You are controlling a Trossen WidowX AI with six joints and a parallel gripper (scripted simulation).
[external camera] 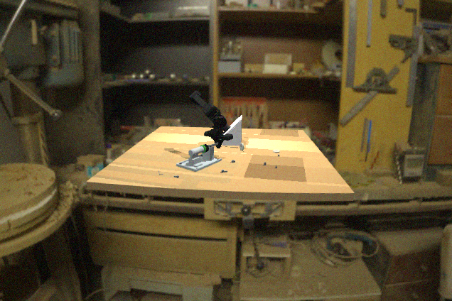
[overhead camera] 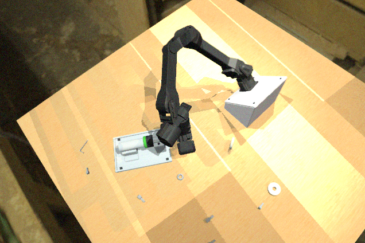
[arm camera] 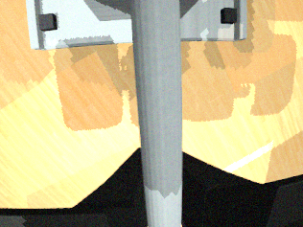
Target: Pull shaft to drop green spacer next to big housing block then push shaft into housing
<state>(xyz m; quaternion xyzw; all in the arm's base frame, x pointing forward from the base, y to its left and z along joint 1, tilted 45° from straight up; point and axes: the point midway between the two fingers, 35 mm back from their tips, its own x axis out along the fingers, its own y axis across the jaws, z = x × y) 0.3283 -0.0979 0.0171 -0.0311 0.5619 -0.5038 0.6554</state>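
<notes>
Now: the grey shaft 60 mm ahead of my gripper tip, 50 mm to the right of it and 30 mm above it. Also, from my gripper tip: green spacer (120 mm ahead, 100 mm to the right, 30 mm above); allen key (300 mm ahead, 320 mm to the right, 40 mm below).
</notes>
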